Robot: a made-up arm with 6 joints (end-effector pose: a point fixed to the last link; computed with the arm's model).
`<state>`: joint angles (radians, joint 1 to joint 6).
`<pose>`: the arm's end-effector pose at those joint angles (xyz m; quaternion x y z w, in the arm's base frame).
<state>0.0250 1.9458 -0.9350 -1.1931 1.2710 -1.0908</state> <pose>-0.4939 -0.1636 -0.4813 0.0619 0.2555 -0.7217 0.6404</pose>
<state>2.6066 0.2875 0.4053 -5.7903 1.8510 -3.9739</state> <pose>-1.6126 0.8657 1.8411 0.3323 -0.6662 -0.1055 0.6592</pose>
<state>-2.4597 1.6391 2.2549 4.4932 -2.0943 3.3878</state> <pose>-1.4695 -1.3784 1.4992 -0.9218 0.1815 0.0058 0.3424</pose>
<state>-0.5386 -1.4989 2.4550 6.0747 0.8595 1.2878</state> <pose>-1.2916 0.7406 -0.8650 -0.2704 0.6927 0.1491 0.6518</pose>
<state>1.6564 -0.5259 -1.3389 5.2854 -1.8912 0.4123</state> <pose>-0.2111 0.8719 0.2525 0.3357 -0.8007 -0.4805 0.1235</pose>
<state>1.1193 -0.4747 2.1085 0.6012 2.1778 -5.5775</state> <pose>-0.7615 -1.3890 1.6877 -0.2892 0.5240 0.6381 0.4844</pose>
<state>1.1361 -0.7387 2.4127 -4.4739 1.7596 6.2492</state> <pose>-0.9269 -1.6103 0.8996 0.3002 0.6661 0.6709 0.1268</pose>
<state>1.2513 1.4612 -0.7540 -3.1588 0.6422 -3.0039</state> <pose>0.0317 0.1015 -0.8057 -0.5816 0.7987 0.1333 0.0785</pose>
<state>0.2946 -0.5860 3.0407 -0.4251 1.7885 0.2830</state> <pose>-1.3181 -0.4716 0.1539 -0.3122 0.3890 0.0193 0.8665</pose>
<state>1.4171 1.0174 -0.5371 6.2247 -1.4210 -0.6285</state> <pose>0.1386 0.9592 -0.6049 -0.5755 0.7536 -0.1898 0.2546</pose>
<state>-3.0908 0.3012 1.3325 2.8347 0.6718 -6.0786</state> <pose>-1.1525 -0.0906 2.7730 0.1211 -0.9748 0.0056 0.1874</pose>
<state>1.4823 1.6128 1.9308 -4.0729 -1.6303 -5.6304</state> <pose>0.3412 2.3017 1.2663 -0.7701 -0.0318 -0.3329 0.5432</pose>
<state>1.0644 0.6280 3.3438 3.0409 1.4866 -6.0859</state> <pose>-0.3846 -0.6582 1.7392 -0.7044 -0.3991 -0.5512 0.2019</pose>
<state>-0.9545 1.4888 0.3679 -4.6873 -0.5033 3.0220</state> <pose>1.0510 -1.6258 -0.8222 0.5480 -0.0729 -0.7604 0.3410</pose>
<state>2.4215 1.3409 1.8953 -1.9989 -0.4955 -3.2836</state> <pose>-1.7410 1.4293 1.8015 0.2228 -0.6048 0.7203 0.2562</pose>
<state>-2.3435 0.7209 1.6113 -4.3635 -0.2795 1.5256</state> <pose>-1.1356 -1.1015 2.5866 0.1657 -0.8762 0.1030 0.4408</pose>
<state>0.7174 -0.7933 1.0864 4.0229 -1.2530 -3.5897</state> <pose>-0.9865 -0.6950 2.4735 -0.0498 -0.9917 0.1012 0.0625</pose>
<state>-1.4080 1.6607 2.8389 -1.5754 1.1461 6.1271</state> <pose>0.0711 -1.3905 1.9922 0.1380 -0.9627 -0.0980 0.2109</pose>
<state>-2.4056 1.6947 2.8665 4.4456 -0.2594 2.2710</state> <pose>-1.0212 -0.9818 2.0538 -0.6331 0.0142 -0.7299 0.2573</pose>
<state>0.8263 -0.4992 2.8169 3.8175 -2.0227 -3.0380</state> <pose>-1.1330 -1.0883 0.6230 0.0343 0.4716 0.5455 0.6920</pose>
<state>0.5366 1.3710 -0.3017 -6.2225 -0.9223 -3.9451</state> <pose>0.7921 0.4616 -0.9523 0.3471 -0.2843 -0.8794 0.1593</pose>
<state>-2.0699 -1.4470 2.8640 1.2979 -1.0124 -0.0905</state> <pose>0.3918 1.0094 -0.9483 0.4211 0.8696 0.0494 0.2530</pose>
